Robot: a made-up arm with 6 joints.
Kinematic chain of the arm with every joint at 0, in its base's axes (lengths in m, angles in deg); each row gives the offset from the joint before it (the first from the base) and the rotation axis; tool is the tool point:
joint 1: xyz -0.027 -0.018 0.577 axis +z
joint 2: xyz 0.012 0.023 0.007 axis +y
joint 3: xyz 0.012 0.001 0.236 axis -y
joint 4: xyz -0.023 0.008 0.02 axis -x
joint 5: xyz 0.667 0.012 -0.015 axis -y
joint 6: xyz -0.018 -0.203 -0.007 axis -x
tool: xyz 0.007 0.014 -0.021
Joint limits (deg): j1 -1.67..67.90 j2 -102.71..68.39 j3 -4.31..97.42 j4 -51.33..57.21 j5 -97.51..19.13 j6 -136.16..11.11
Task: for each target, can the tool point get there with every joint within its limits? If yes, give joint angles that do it. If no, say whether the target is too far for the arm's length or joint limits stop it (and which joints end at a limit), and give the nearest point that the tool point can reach.
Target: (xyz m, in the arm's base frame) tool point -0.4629 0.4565 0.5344
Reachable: no: joint limits stop it (at a limit: joint 1, joint 2, joint 4) | nearest point -0.8857 -0.0440 0.5177 | short by 0.655 m
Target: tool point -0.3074 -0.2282 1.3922
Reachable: yes | joints 17.57 -29.84 87.51 -29.09 -33.18 -91.83
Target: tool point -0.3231 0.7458 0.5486
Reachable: no: joint limits stop it (at a limit: joint 1, joint 3, joint 4) | nearest point 0.2587 0.5702 0.5452 | short by 0.608 m
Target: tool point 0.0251 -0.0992 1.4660
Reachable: yes | joints 23.96 -0.90 77.95 45.54 10.33 -80.82
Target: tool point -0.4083 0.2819 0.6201
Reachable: no: joint limits stop it (at a limit: joint 1, joint 2, joint 4) | nearest point -0.8248 -0.0516 0.8037 | short by 0.564 m
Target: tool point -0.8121 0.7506 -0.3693
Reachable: no: too far | nearest point -0.7966 -0.0601 0.1517 | short by 0.964 m
